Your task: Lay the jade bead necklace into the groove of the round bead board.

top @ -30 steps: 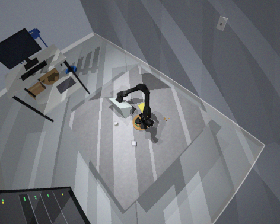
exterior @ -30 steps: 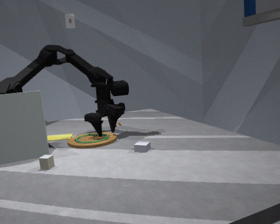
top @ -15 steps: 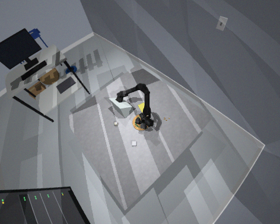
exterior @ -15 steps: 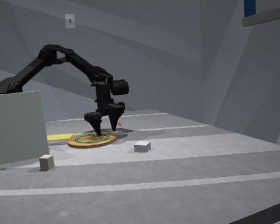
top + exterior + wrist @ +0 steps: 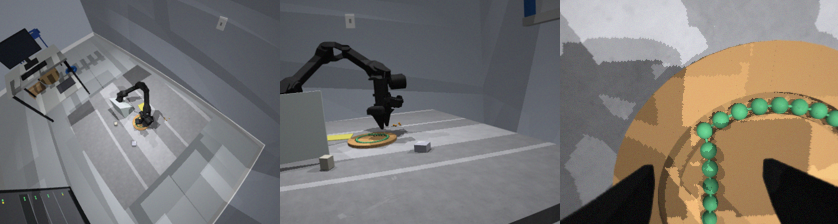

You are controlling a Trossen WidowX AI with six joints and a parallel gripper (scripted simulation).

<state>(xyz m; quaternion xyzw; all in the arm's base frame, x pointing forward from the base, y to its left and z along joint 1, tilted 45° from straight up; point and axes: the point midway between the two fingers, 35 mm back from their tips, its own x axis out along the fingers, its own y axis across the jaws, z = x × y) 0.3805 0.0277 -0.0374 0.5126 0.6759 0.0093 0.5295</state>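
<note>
Now: the yellow sheet 16 cm behind my gripper tip, 17 cm to the left of it and 4 cm below it. Round my gripper tip: grey cube (4 cm ahead, 24 cm to the right, 3 cm below); then beige cube (27 cm behind, 20 cm to the right, 3 cm below).
</note>
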